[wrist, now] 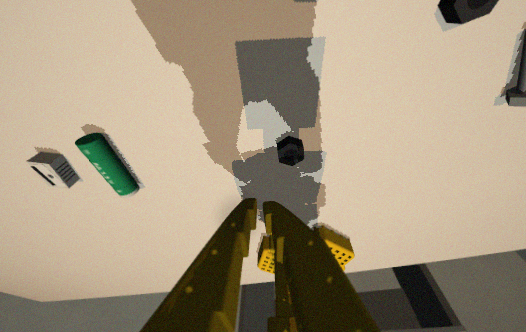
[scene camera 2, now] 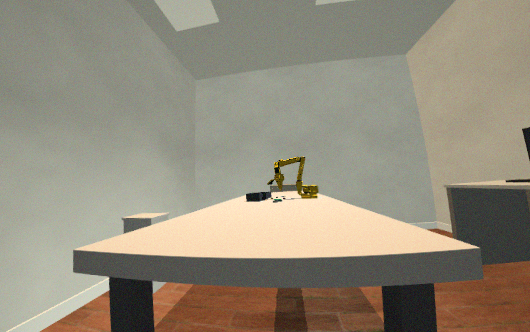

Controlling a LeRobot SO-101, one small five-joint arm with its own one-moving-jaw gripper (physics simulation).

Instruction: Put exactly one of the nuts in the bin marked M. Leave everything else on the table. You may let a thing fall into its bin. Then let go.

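Seen in the pictures: hand, tool point: (wrist: 256, 209) (scene camera 2: 280, 189); arm's base, link origin: (scene camera 2: 306, 198).
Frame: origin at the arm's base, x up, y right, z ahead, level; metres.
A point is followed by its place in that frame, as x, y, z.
Observation:
A small black hexagonal nut (wrist: 290, 151) @(0.009, 0.027, 0.132) lies on the table in the wrist view, in the arm's shadow, a little past the jaw tips and slightly right of them. A second dark nut (wrist: 469, 7) @(0.008, 0.109, 0.174) is cut off by the top right edge of the wrist view. My gripper (wrist: 260, 203) @(0.056, 0.012, 0.146) (scene camera 2: 280, 187) is shut and empty, its tips nearly together, raised above the table. Dark bins (scene camera 2: 255, 196) @(0.029, -0.051, 0.292) stand left of the gripper in the scene view; their letters cannot be read, and bin M cannot be told apart.
A green cylinder (wrist: 109, 165) (scene camera 2: 277, 200) and a small grey-white block (wrist: 55, 170) @(0.010, -0.129, 0.176) lie left of the nut in the wrist view. A dark grey part (wrist: 517, 96) @(0.008, 0.144, 0.125) shows at the right edge. The arm's yellow base (scene camera 2: 309, 191) @(0.039, -0.020, -0.020) stands right of the gripper in the scene view.

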